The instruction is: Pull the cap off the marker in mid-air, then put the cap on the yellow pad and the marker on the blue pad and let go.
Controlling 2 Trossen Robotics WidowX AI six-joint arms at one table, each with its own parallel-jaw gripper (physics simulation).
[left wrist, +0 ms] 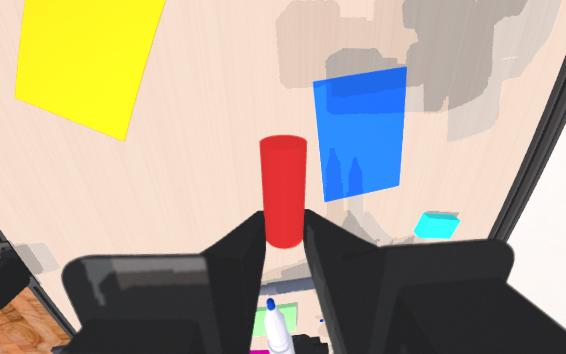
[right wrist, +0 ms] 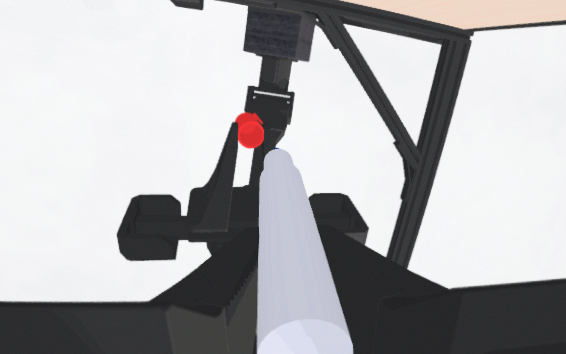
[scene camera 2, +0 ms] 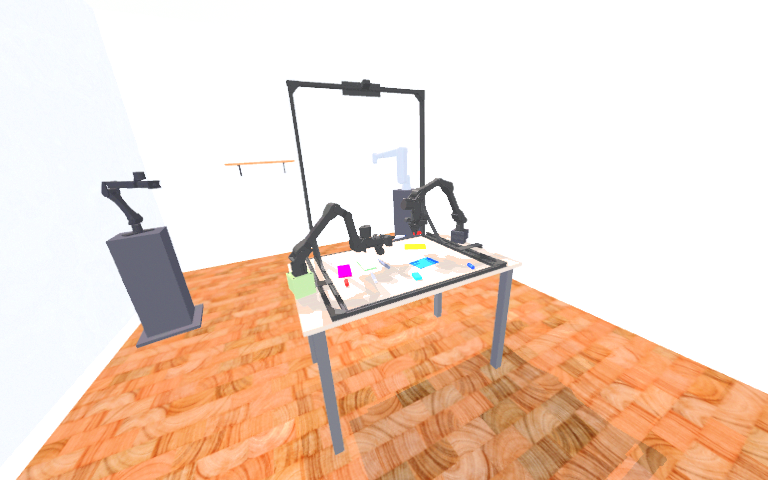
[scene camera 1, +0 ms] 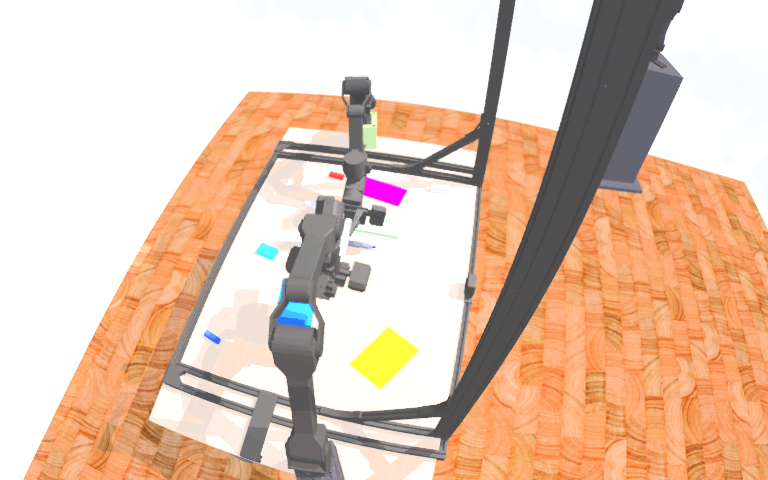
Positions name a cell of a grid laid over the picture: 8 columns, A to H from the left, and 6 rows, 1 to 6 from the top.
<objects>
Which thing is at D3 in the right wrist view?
A red cap.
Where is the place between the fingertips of my right gripper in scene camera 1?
At D3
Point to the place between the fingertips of my left gripper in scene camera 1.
D4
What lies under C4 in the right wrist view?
My left gripper.
</objects>
